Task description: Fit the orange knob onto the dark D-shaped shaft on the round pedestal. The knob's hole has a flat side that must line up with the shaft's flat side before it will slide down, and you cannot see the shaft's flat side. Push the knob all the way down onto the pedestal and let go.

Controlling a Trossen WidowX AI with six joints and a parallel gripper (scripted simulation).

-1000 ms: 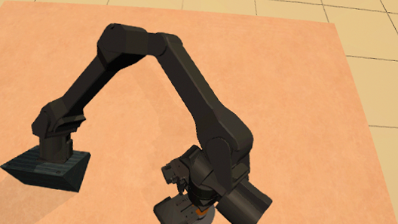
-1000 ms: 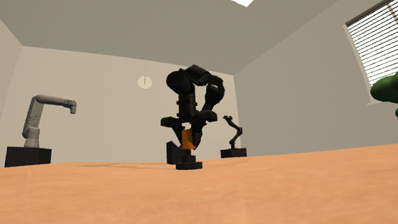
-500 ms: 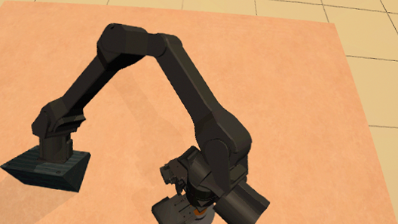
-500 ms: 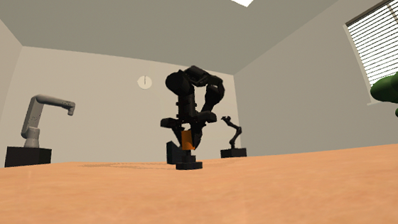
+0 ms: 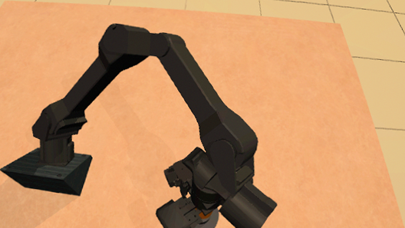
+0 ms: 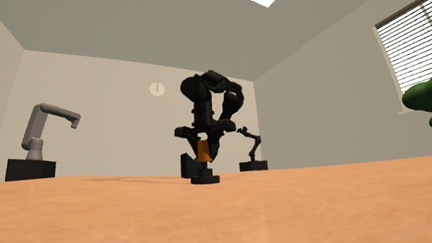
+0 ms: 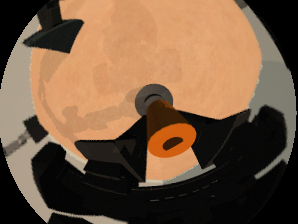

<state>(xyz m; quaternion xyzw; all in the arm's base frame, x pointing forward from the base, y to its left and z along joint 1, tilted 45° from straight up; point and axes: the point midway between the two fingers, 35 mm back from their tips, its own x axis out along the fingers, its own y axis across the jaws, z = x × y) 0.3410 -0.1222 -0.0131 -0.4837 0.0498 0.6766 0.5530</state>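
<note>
Now: gripper tip 20 mm below the orange knob. Also, from my gripper tip: dark round pedestal: 40 mm below.
</note>
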